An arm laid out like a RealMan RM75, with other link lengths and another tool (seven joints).
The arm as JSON. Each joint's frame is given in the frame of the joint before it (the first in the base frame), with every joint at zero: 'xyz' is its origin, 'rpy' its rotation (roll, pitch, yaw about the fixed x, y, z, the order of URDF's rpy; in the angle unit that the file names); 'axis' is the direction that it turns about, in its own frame. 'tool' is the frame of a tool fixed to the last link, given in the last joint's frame.
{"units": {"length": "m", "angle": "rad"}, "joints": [
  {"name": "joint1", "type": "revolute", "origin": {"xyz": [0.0, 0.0, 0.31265], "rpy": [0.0, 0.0, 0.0]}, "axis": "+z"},
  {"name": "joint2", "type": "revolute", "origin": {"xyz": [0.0, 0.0, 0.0], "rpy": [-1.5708, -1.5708, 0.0]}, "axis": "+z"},
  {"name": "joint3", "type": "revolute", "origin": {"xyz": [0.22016, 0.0, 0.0], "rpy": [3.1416, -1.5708, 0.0]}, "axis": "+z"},
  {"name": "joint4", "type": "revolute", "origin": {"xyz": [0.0, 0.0, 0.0], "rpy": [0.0, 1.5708, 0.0]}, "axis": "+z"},
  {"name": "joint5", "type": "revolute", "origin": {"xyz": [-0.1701, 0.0, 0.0], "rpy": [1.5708, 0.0, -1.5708]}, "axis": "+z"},
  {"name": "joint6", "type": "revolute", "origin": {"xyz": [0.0, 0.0, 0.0], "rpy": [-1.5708, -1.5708, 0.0]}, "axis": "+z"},
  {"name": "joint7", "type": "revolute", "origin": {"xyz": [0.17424, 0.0, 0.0], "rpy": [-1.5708, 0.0, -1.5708]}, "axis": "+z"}
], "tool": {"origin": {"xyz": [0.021, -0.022, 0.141], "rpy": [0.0, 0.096, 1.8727]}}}
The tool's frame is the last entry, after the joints.
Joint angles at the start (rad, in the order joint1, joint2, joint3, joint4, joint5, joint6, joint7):
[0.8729, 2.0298, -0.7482, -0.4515, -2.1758, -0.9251, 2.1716]
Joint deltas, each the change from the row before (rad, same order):
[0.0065, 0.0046, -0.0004, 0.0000, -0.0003, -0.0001, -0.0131]
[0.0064, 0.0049, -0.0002, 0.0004, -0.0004, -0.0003, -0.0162]
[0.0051, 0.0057, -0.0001, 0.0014, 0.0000, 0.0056, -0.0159]
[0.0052, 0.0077, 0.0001, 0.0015, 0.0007, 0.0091, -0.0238]
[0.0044, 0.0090, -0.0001, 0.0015, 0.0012, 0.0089, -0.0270]
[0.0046, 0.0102, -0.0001, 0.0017, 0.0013, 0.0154, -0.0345]
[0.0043, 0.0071, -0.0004, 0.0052, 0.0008, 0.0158, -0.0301]
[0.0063, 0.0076, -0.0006, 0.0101, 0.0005, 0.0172, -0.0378]
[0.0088, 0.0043, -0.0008, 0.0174, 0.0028, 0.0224, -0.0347]
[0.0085, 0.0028, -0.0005, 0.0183, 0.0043, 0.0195, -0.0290]
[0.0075, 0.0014, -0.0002, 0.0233, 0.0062, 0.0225, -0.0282]
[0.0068, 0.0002, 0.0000, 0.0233, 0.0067, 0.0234, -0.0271]
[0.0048, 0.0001, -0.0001, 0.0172, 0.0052, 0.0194, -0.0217]
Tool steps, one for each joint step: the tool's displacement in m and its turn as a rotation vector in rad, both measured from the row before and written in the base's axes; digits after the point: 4 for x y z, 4 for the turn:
[-0.0044, -0.0007, -0.0025, -0.0036, -0.0050, 0.0176]
[-0.0043, -0.0011, -0.0028, -0.0041, -0.0063, 0.0198]
[-0.0029, -0.0003, -0.0025, -0.0001, -0.0072, 0.0158]
[-0.0031, -0.0002, -0.0030, 0.0020, -0.0109, 0.0211]
[-0.0031, -0.0009, -0.0037, 0.0011, -0.0115, 0.0230]
[-0.0025, 0.0000, -0.0035, 0.0060, -0.0175, 0.0272]
[-0.0009, 0.0002, -0.0030, 0.0055, -0.0172, 0.0212]
[-0.0010, -0.0008, -0.0045, 0.0024, -0.0215, 0.0263]
[0.0001, 0.0002, -0.0040, 0.0041, -0.0209, 0.0199]
[0.0001, 0.0000, -0.0037, 0.0023, -0.0160, 0.0148]
[0.0019, -0.0001, -0.0037, 0.0025, -0.0153, 0.0085]
[0.0028, 0.0004, -0.0029, 0.0041, -0.0157, 0.0062]
[0.0026, 0.0006, -0.0019, 0.0047, -0.0138, 0.0049]

